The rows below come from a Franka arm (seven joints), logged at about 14 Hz.
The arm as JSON. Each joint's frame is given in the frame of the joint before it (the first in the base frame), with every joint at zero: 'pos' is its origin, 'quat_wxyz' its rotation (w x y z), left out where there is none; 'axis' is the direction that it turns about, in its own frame. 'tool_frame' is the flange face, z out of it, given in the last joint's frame.
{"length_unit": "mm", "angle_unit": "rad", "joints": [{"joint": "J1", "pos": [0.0, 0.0, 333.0], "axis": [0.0, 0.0, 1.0]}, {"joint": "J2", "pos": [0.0, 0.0, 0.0], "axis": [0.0, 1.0, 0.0]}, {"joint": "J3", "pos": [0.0, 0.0, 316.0], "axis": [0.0, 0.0, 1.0]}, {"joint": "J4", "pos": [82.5, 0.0, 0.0], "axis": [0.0, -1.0, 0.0]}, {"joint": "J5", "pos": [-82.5, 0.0, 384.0], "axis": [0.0, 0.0, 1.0]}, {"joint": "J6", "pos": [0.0, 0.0, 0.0], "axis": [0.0, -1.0, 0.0]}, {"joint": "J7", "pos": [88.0, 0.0, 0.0], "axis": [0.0, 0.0, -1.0]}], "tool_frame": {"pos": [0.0, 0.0, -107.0], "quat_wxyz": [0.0, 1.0, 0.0, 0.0]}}
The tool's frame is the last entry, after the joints.
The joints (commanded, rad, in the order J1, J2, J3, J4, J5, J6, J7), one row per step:
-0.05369, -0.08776, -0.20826, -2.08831, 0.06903, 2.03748, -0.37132
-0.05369, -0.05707, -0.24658, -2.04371, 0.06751, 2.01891, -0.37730
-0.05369, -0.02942, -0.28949, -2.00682, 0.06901, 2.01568, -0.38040
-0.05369, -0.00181, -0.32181, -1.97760, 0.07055, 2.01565, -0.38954
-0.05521, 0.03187, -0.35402, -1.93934, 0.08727, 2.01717, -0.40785
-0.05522, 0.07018, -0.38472, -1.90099, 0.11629, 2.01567, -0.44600
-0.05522, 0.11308, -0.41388, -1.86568, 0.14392, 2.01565, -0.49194
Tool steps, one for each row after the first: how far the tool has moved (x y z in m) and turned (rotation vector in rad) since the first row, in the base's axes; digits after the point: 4 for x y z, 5 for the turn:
0.0046, -0.0223, 0.0032, -0.00396, 0.00526, -0.03090
0.0071, -0.0471, 0.0056, -0.00986, 0.00018, -0.07149
0.0096, -0.0660, 0.0048, -0.01734, -0.00071, -0.09544
0.0139, -0.0855, 0.0054, -0.01780, -0.01035, -0.11744
0.0190, -0.1027, 0.0034, -0.01050, -0.01814, -0.12061
0.0242, -0.1189, -0.0025, -0.00701, -0.02055, -0.11337

